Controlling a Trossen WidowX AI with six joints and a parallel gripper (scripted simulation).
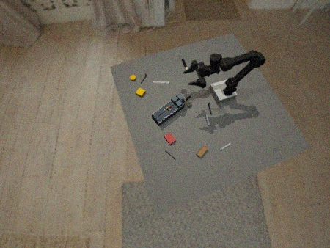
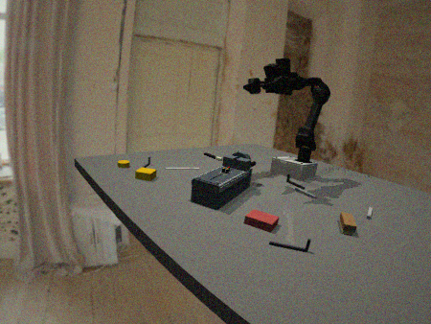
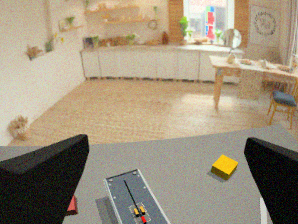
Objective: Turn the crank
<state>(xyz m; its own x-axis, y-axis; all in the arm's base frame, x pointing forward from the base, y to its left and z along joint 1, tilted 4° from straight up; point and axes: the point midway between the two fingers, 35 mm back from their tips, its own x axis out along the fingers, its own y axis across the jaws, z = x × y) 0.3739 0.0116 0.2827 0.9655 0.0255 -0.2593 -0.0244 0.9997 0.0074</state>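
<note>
Right now my gripper tip is 290 mm above the dark handle, 50 mm past it and 10 mm to the left of it. Round my gripper tip: red pointer: 280 mm below, 100 mm ahead, 40 mm to the left; yellow block: 350 mm below, 300 mm ahead, 180 mm to the right; red block: 350 mm below, 260 mm to the left, 150 mm ahead.
</note>
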